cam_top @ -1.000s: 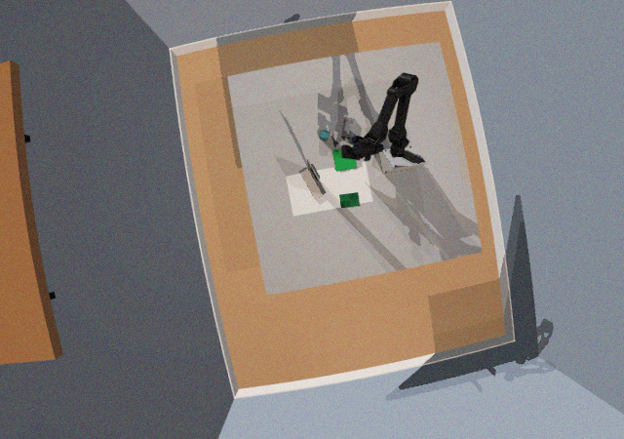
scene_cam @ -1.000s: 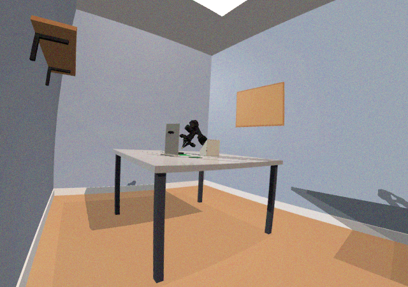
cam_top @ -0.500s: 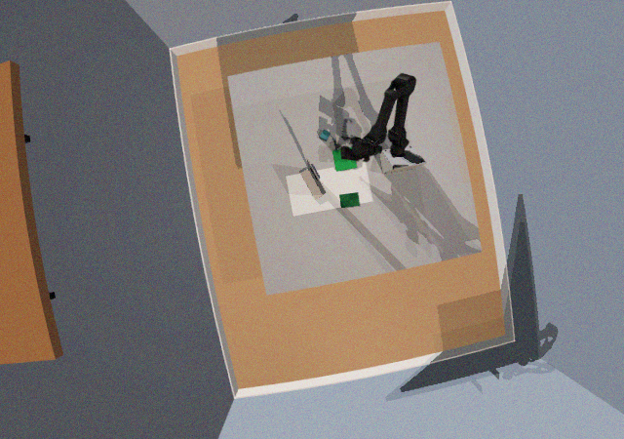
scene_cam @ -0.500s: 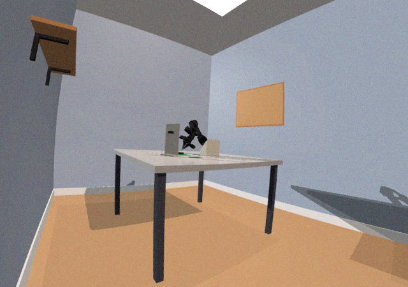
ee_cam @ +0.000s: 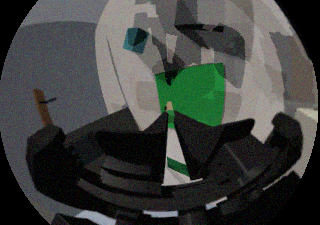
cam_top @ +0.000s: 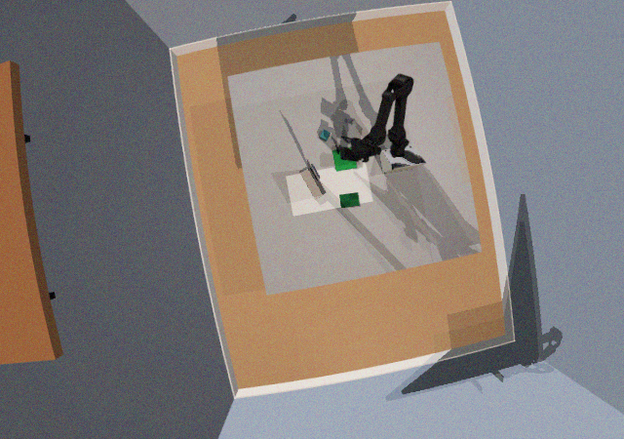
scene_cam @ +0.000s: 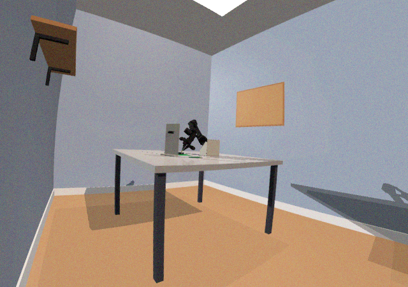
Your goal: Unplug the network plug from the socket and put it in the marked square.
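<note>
Right now the bright green marked square is 10 mm behind my gripper tip and 50 mm below it. Round my gripper tip: teal block: 90 mm ahead, 140 mm to the right, 30 mm below; then upright grey panel: 180 mm ahead, 110 mm to the left, 90 mm above.
</note>
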